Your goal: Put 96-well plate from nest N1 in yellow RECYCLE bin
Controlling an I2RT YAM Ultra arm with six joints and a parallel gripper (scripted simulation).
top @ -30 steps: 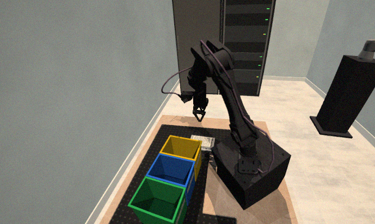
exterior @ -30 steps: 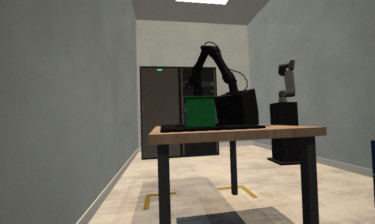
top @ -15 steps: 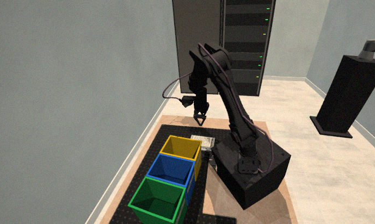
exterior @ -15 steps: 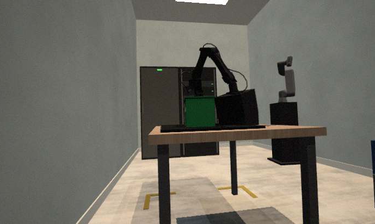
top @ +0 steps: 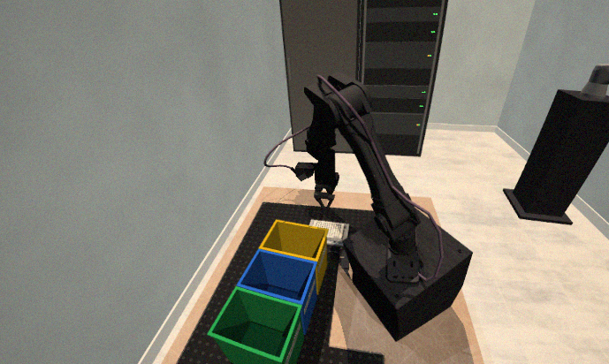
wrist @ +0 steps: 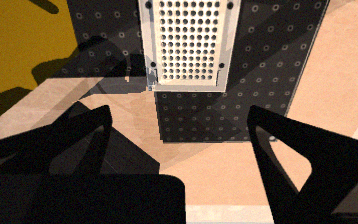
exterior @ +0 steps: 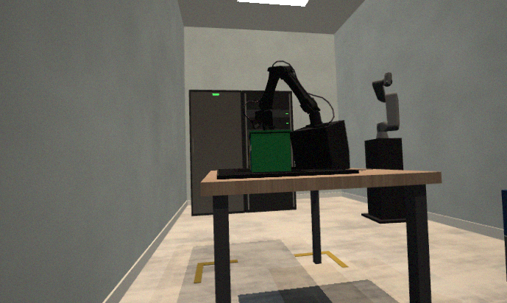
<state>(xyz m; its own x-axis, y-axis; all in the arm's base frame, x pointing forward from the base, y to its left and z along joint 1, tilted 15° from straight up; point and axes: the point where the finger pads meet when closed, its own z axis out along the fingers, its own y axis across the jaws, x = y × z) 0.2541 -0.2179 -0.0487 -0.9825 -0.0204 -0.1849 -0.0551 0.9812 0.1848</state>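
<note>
My gripper is now 1 cm to the left of the white 96-well plate and 16 cm above it. The rest, counted from my hand: yellow bin: 6 cm ahead, 21 cm to the left, 9 cm below; then blue bin: 6 cm ahead, 34 cm to the left, 9 cm below; then plate nest N1: 1 cm to the right, 17 cm below.
</note>
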